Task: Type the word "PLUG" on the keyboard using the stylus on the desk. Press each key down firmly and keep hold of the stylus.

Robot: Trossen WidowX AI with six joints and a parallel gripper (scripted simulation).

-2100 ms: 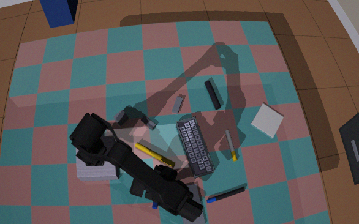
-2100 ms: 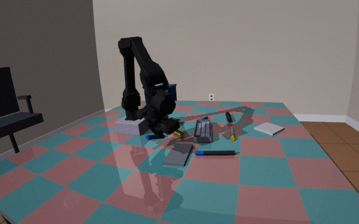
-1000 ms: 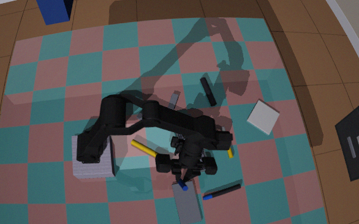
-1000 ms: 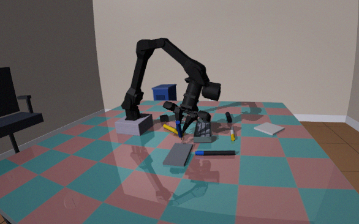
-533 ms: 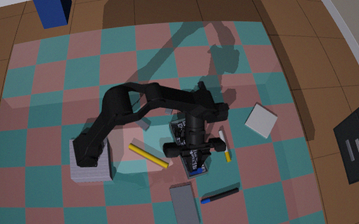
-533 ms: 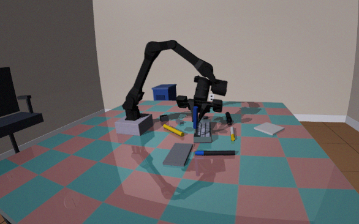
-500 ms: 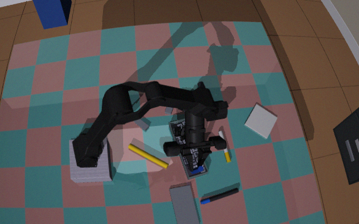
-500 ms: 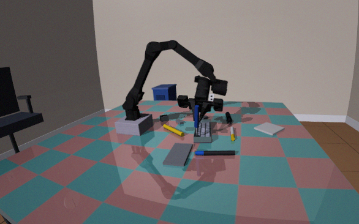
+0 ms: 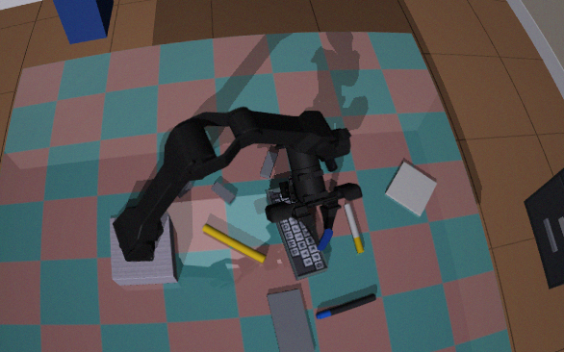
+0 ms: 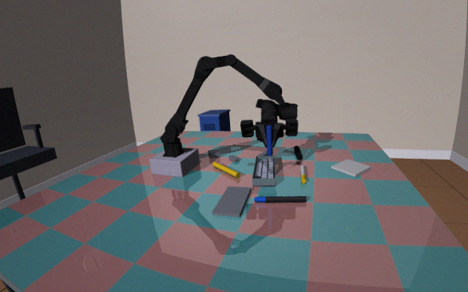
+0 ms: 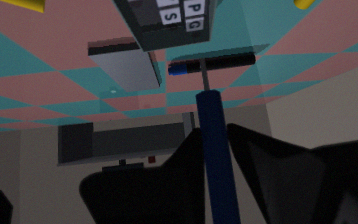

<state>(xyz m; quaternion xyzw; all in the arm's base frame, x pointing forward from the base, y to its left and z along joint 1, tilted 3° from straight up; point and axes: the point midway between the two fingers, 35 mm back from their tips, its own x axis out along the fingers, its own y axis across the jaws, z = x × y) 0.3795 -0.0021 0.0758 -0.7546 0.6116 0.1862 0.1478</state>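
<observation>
Right now the yellow-and-white pen is 100 mm ahead of my gripper tip, 50 mm to the left of it and 110 mm below it. Round my gripper tip: dark cylinder (60 mm ahead, 280 mm to the left, 110 mm below); then yellow rod (180 mm behind, 50 mm to the left, 110 mm below); then grey slab (70 mm behind, 150 mm to the right, 110 mm below).
</observation>
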